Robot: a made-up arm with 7 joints.
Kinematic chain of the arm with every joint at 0, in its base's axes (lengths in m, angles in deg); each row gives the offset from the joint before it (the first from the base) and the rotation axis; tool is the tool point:
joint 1: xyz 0 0 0.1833 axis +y
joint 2: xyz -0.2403 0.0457 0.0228 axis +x
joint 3: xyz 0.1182 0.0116 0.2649 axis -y
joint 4: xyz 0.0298 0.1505 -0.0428 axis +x
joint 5: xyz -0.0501 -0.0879 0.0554 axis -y
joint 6: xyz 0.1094 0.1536 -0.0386 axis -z
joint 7: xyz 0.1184 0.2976 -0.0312 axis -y
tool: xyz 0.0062 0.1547 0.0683
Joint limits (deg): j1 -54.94..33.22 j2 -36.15..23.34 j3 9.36..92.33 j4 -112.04..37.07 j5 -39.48..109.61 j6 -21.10..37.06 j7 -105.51..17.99
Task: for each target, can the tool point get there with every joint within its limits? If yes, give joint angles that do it. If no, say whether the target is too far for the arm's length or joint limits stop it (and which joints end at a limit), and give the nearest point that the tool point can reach.
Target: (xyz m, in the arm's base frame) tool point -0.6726 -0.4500 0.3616
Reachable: no: joint limits stop it (at a limit: joint 1, joint 2, joint 4, joint 6) | nearest point -0.8392 -0.2464 0.4523 | short by 0.278 m
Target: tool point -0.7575 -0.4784 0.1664
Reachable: no: joint limits stop it (at a limit: joint 1, joint 2, joint 4, joint 6) | nearest point -0.8905 -0.2108 0.2349 | short by 0.307 m
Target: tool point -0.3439 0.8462 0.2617
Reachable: yes | joints -5.85 -24.10 58.54 -3.50 85.34 1.96 -24.60
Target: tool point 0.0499 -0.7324 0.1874
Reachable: no: joint limits stop it (at a limit: joint 1, joint 2, joint 4, joint 5, joint 6, joint 7) | nearest point 0.3478 -0.3654 0.2658 | short by 0.479 m
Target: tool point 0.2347 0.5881 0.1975
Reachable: yes | joints 18.46 16.63 21.14 -70.75 39.53 1.30 -17.90
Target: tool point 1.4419 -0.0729 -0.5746
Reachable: no: too far | nearest point 0.5954 0.0775 0.1357 | short by 1.115 m
